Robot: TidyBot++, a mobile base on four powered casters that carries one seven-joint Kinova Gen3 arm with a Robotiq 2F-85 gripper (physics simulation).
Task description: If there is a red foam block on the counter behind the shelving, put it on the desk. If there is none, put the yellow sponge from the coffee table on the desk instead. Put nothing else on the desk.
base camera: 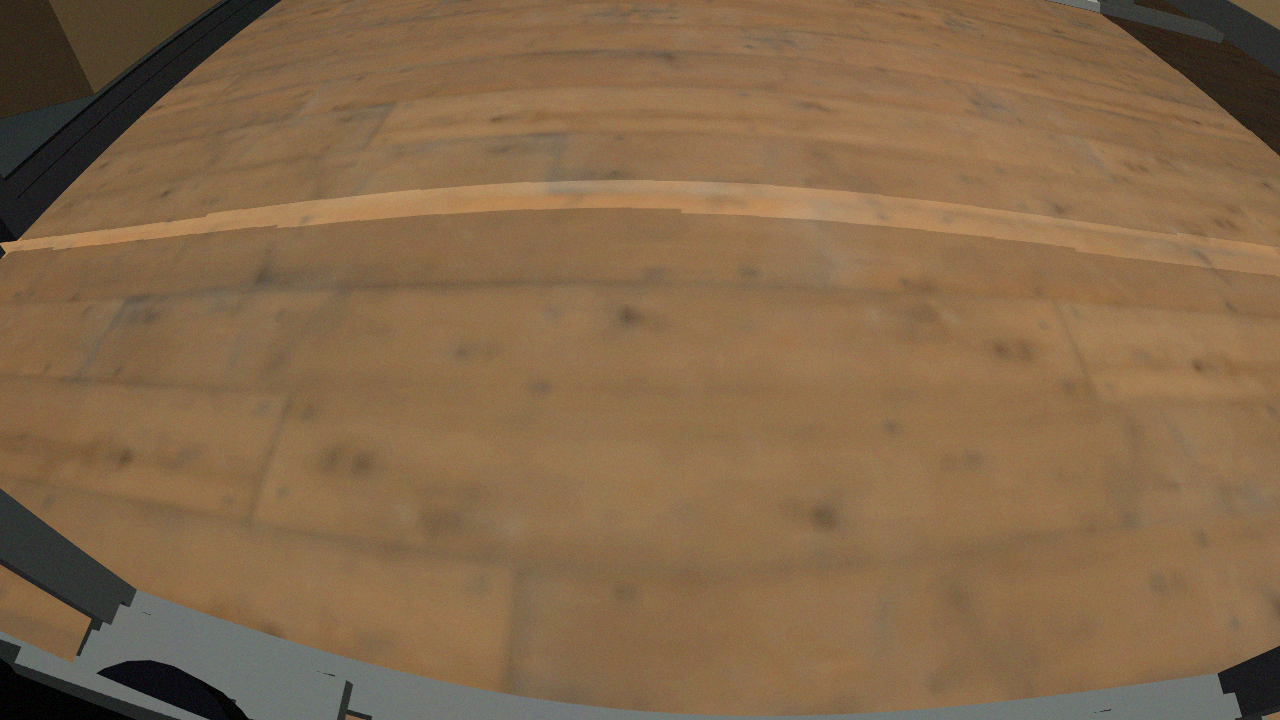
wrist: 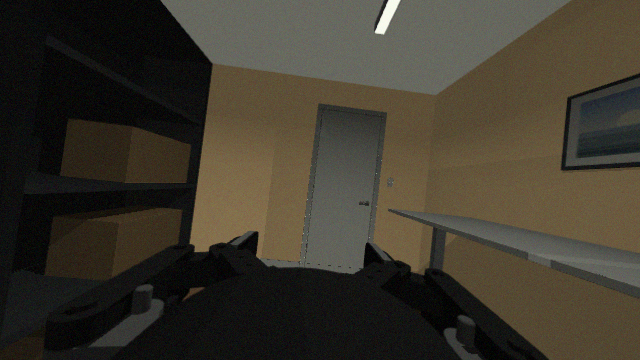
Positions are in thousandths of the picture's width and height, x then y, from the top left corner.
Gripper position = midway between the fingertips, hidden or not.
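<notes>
Both the gripper (wrist: 487, 693) and a door (wrist: 534, 576) are visible.
</notes>
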